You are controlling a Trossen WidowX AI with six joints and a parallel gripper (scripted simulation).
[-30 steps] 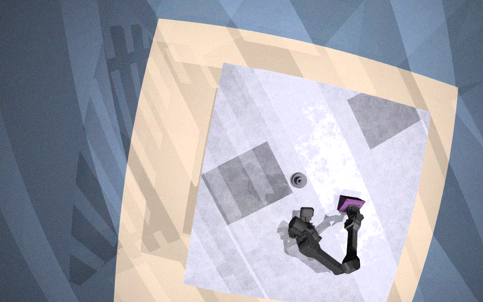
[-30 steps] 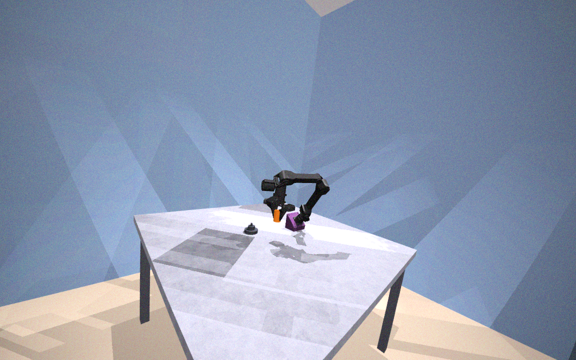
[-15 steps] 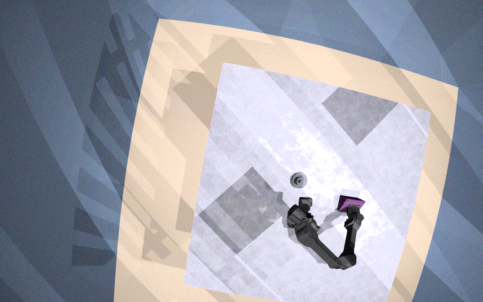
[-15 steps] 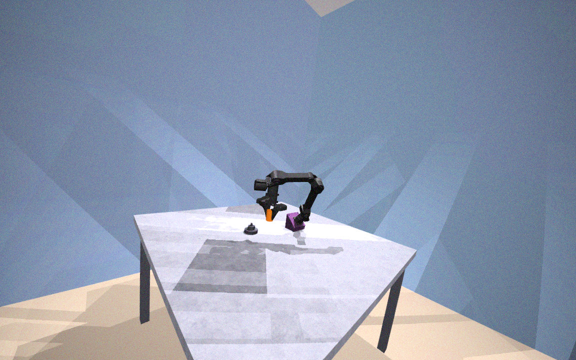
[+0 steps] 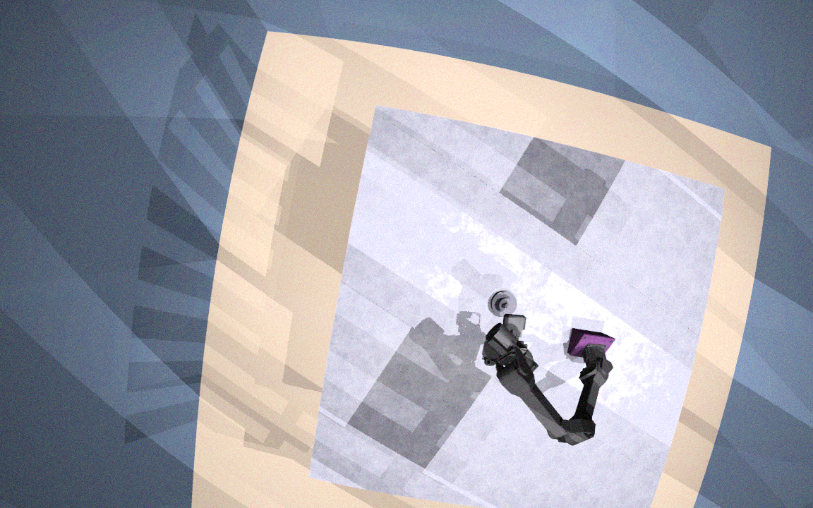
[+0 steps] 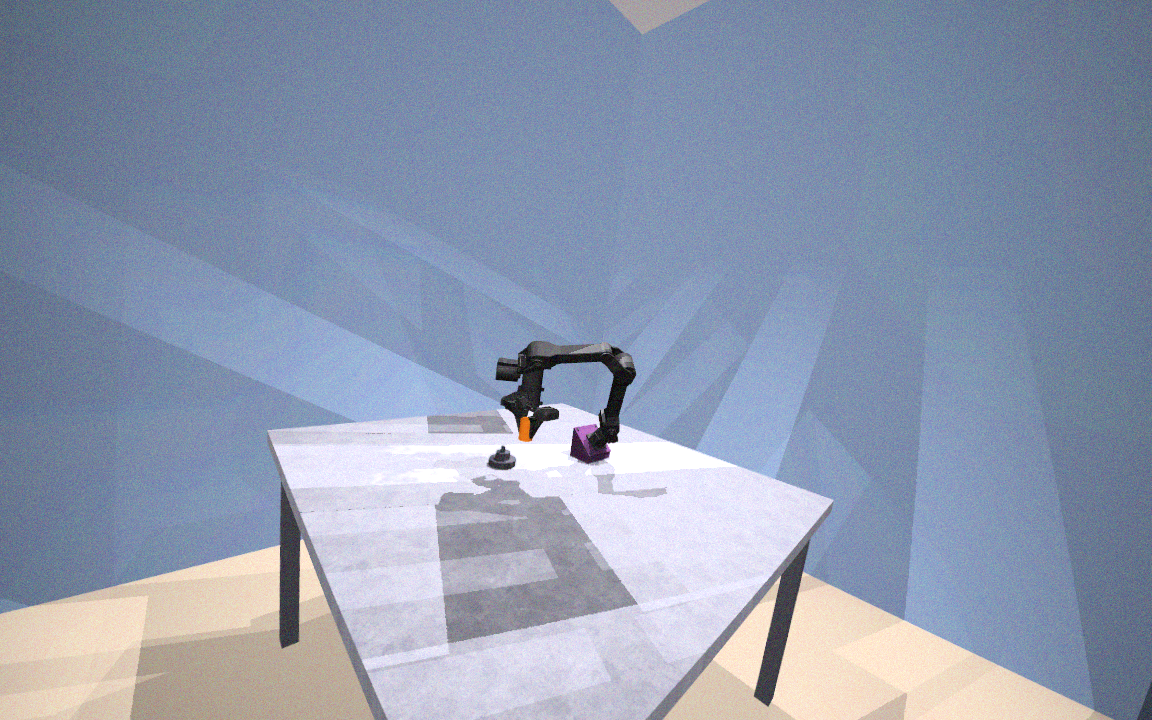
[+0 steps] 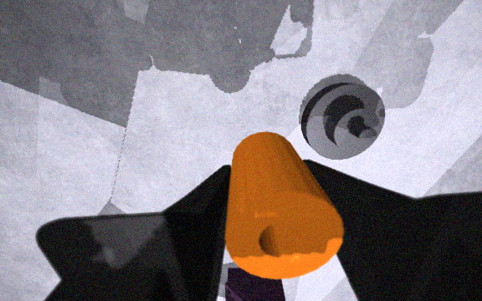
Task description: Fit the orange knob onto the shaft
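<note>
My gripper tip is 10 cm to the left of the short shaft, 9 cm above it and 1 cm past it. Round my gripper tip: orange knob: 2 cm above.
</note>
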